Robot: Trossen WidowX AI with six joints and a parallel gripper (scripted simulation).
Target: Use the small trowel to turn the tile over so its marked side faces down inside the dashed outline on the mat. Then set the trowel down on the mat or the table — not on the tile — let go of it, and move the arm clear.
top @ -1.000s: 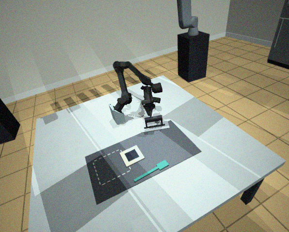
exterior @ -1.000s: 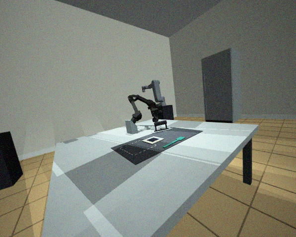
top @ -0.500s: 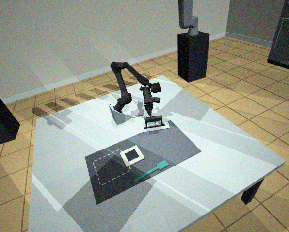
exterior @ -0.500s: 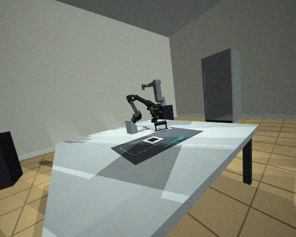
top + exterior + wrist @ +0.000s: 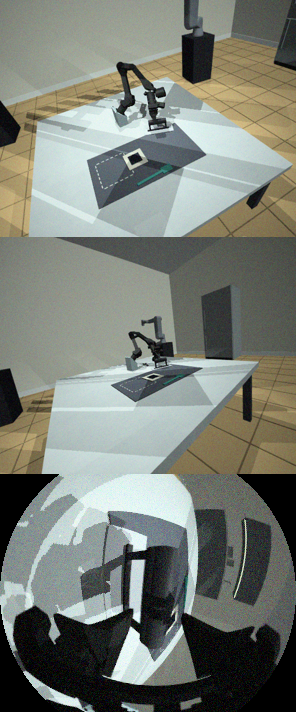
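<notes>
Now: gripper tip 19 cm short of the dark mat, 16 cm to the left of it and 9 cm above it. Round my gripper tip: cream tile 21 cm to the right, 18 cm ahead, 7 cm below; teal trowel 33 cm ahead, 12 cm to the right, 7 cm below.
</notes>
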